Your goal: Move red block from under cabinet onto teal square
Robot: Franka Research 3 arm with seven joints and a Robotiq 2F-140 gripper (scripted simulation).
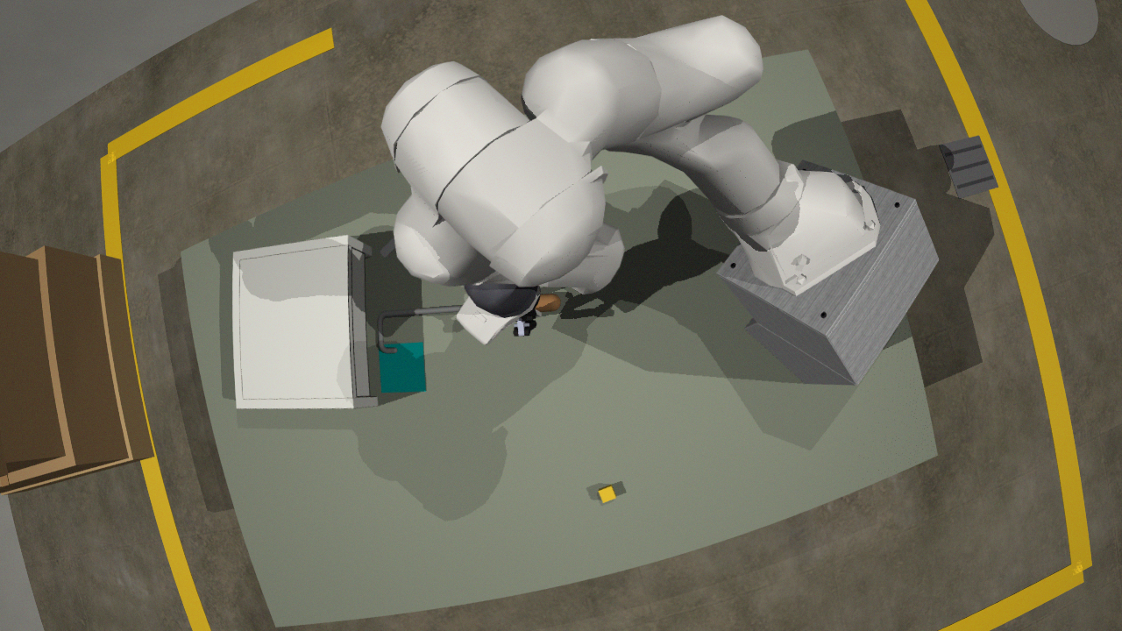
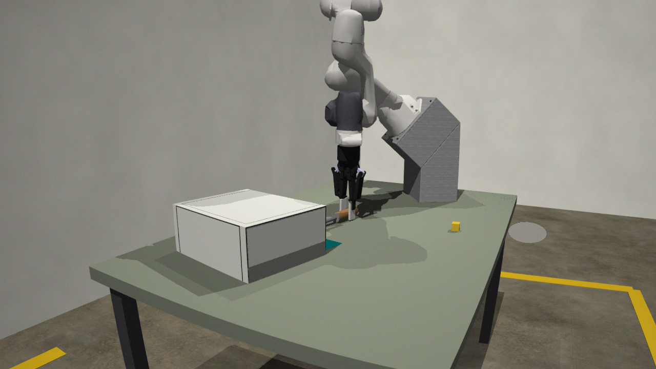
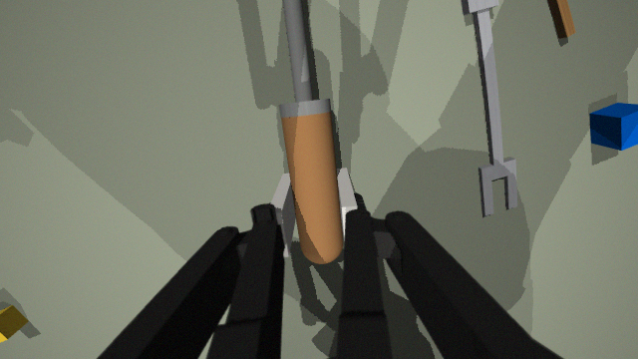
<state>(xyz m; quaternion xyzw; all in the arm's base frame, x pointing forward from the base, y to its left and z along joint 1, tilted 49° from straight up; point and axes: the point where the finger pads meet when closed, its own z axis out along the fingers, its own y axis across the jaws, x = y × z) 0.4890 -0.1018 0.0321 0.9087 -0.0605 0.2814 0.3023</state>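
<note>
Now: hand 1 cm short of the grey fork-ended tool, 14 cm to the left of it and 3 cm above it. From my hand the other things lie so: grey hook tool 14 cm ahead, 1 cm to the right, 2 cm below; wooden stick 12 cm ahead, 19 cm to the right, 3 cm below; blue block 5 cm behind, 23 cm to the right, 2 cm below.
</note>
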